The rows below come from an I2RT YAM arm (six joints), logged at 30 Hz.
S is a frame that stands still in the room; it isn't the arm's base.
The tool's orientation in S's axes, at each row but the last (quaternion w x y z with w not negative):
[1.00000 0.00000 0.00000 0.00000]
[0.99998 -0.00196 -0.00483 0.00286]
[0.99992 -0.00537 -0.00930 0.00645]
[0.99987 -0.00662 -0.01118 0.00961]
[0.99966 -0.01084 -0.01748 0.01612]
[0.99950 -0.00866 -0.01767 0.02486]
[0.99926 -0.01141 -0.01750 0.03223]
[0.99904 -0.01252 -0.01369 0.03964]
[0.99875 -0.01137 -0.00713 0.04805]
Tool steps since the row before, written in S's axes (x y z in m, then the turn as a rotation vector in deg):
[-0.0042 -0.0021 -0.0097 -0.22 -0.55 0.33]
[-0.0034 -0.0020 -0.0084 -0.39 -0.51 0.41]
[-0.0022 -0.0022 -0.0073 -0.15 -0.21 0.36]
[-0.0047 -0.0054 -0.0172 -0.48 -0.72 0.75]
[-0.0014 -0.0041 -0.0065 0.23 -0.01 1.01]
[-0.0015 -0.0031 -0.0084 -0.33 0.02 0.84]
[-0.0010 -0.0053 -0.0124 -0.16 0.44 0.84]
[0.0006 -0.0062 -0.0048 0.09 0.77 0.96]
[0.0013 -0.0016 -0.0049 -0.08 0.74 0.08]
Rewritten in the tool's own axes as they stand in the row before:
[-0.0042 -0.0021 -0.0097 -0.22 -0.55 0.33]
[-0.0035 -0.0019 -0.0084 -0.39 -0.51 0.41]
[-0.0024 -0.0021 -0.0073 -0.15 -0.21 0.36]
[-0.0052 -0.0051 -0.0172 -0.48 -0.72 0.75]
[-0.0018 -0.0039 -0.0065 0.26 -0.04 1.00]
[-0.0019 -0.0029 -0.0084 -0.30 0.02 0.85]
[-0.0018 -0.0049 -0.0125 -0.10 0.43 0.85]
[0.0000 -0.0061 -0.0050 0.18 0.74 0.98]
[0.0011 -0.0016 -0.0050 -0.01 0.74 0.10]

